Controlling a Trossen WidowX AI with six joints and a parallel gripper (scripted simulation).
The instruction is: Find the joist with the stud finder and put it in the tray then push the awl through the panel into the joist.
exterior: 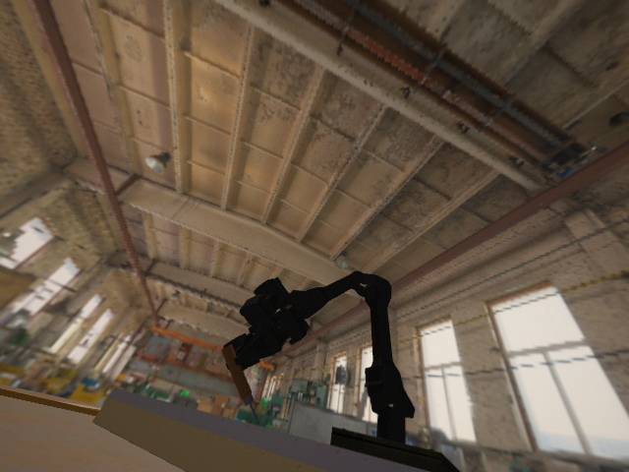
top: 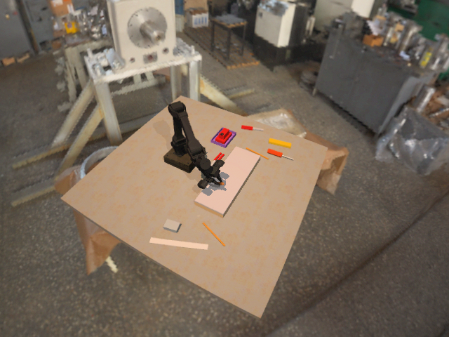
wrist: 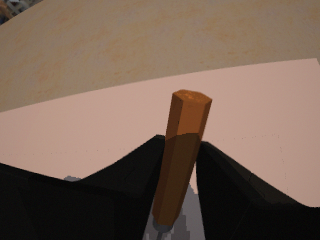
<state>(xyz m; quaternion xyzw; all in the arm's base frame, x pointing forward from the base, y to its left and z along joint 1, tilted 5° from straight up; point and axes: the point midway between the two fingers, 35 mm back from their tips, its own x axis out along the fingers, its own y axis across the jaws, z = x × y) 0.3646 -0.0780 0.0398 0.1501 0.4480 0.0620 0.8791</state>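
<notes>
Now: gripper tip 30 mm past the awl, 30 mm above it and 10 mm to the right of it. From my gripper tip the other things lie so: grey block 330 mm to the right, 90 mm below, 70 mm behind; indicator window 390 mm to the left, 290 mm behind, 40 mm below; pale strip 380 mm to the right, 100 mm below, 30 mm ahead.
</notes>
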